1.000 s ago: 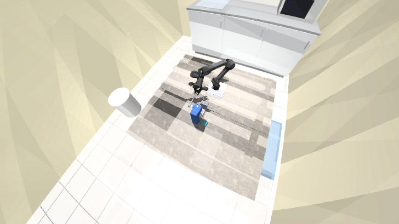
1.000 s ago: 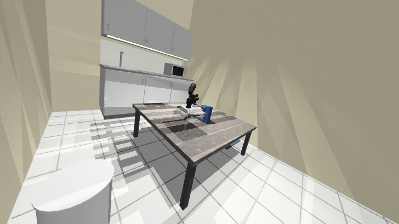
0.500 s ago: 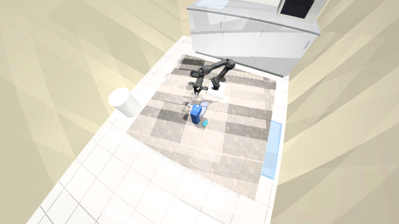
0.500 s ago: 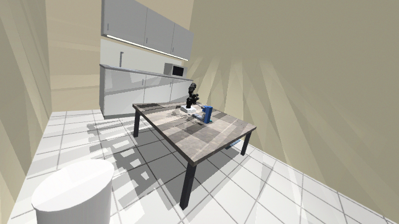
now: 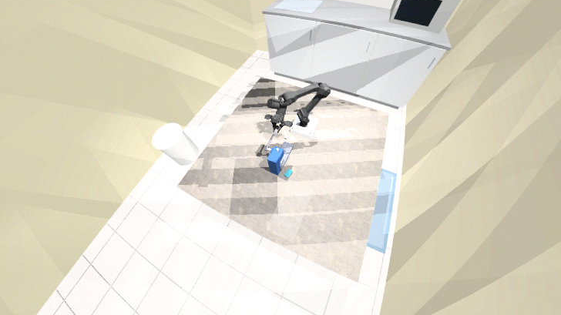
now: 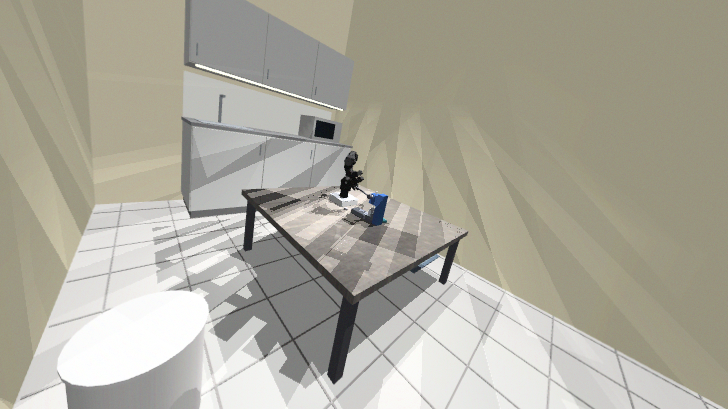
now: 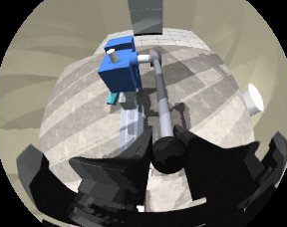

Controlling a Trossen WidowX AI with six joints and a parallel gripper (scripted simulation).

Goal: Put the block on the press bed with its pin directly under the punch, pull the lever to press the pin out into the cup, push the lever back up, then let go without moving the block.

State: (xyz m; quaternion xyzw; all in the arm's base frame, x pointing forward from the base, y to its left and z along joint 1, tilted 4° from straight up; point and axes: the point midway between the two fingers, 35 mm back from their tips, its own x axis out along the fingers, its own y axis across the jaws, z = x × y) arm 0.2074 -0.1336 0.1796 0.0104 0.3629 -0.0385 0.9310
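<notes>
My gripper tip is 5 cm short of the grey lever, 1 cm to the right of it and 1 cm below it. From my gripper tip the other things lie so: round pin 18 cm below, 13 cm ahead, 7 cm to the left; small cup 19 cm below, 18 cm ahead, 15 cm to the left.
</notes>
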